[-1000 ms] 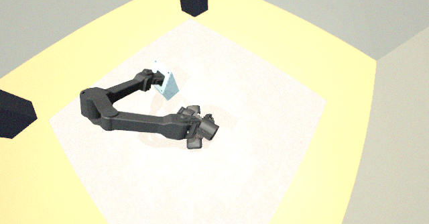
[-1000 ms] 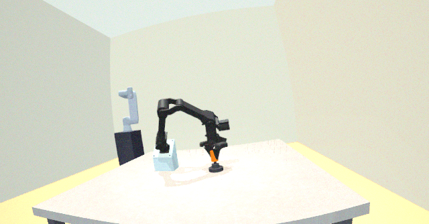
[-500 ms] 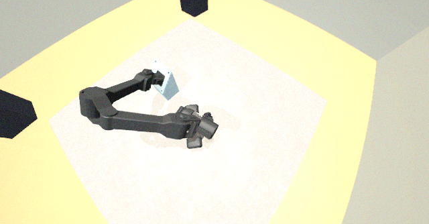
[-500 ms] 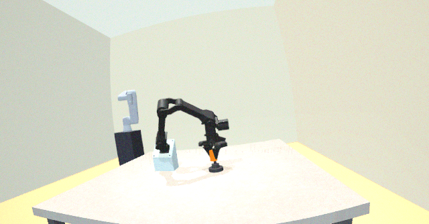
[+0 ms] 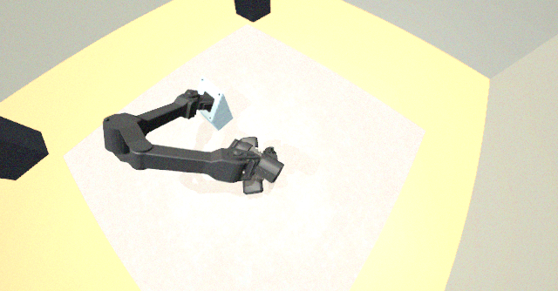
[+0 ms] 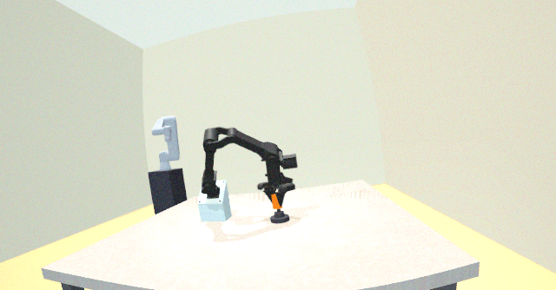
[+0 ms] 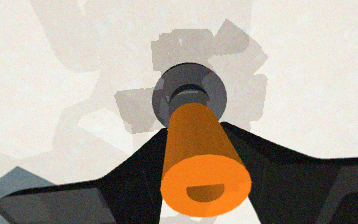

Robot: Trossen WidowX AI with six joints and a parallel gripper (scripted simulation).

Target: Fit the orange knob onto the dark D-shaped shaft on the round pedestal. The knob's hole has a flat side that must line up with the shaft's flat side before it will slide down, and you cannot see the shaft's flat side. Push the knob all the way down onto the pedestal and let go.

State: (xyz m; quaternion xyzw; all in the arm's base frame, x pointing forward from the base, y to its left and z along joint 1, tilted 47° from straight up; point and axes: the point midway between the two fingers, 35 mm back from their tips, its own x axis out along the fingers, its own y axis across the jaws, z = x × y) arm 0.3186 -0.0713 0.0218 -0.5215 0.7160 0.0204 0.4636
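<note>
Now: gripper tip 40 mm above the pedestal with shaft. Also, from my gripper tip: orange knob: 20 mm above.
</note>
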